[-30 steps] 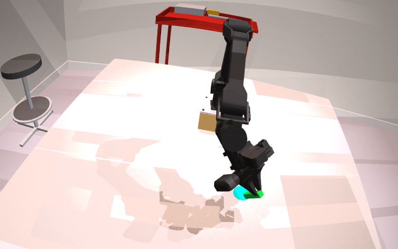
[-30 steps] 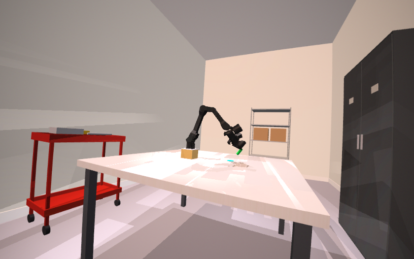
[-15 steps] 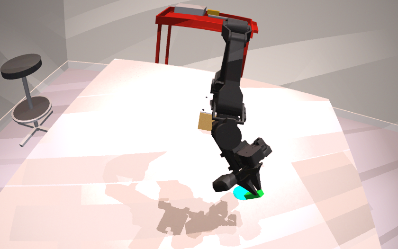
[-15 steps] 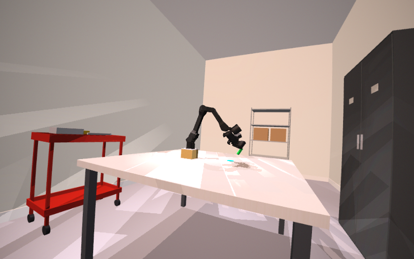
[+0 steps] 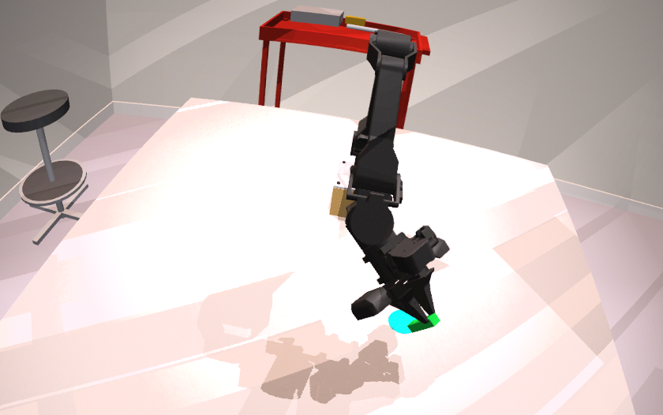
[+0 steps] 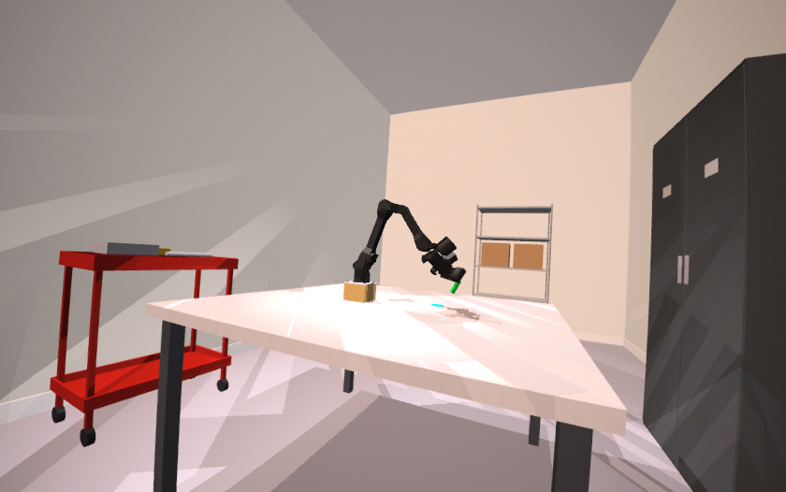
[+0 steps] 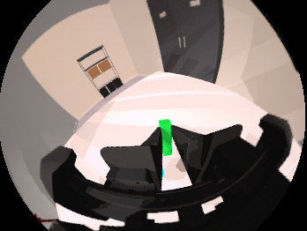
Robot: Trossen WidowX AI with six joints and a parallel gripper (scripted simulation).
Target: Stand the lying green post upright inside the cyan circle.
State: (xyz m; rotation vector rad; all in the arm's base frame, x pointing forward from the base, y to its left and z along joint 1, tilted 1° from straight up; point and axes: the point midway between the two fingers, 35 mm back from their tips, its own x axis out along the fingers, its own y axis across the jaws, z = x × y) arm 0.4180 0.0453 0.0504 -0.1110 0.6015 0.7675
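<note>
The cyan circle lies 80 mm behind my gripper tip, 10 mm to the right of it and 110 mm below it. Round my gripper tip: green post 10 mm behind, 20 mm below.
</note>
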